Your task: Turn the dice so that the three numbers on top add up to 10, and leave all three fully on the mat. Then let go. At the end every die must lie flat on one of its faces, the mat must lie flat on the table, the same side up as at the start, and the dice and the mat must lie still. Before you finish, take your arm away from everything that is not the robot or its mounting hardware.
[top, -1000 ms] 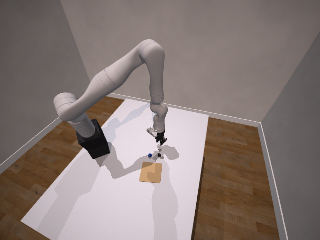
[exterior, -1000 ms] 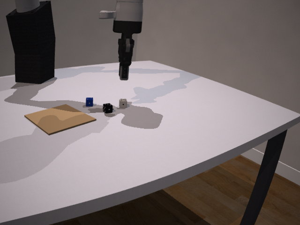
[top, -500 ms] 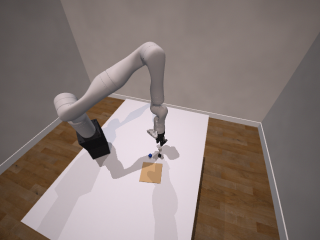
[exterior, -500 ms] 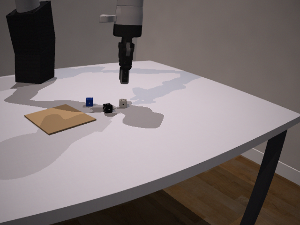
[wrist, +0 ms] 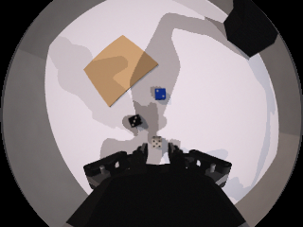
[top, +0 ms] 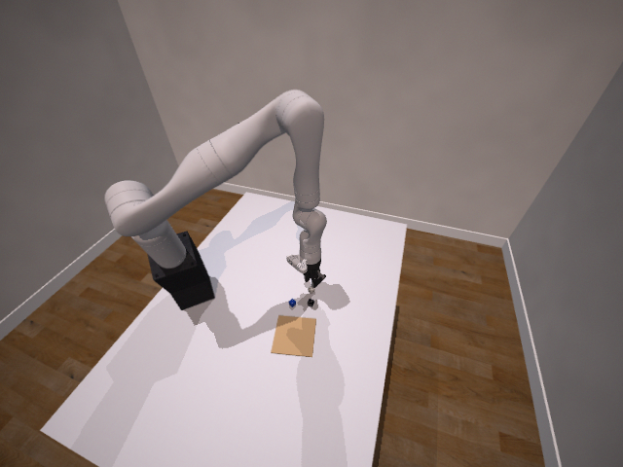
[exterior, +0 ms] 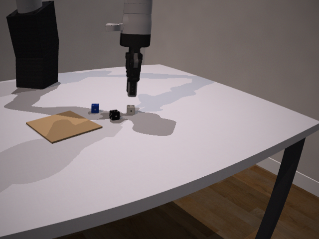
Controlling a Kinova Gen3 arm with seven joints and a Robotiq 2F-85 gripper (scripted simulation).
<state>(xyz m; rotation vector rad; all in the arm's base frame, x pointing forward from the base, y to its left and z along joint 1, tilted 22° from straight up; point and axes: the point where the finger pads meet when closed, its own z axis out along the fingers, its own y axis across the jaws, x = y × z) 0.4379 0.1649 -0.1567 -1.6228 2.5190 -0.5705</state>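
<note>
Now: the white die 6 cm below my hand. Also, from my hand: blue die: 5 cm behind, 8 cm to the right, 6 cm below; tan mat: 1 cm ahead, 19 cm to the right, 7 cm below; black die: 2 cm ahead, 6 cm to the right, 6 cm below.
</note>
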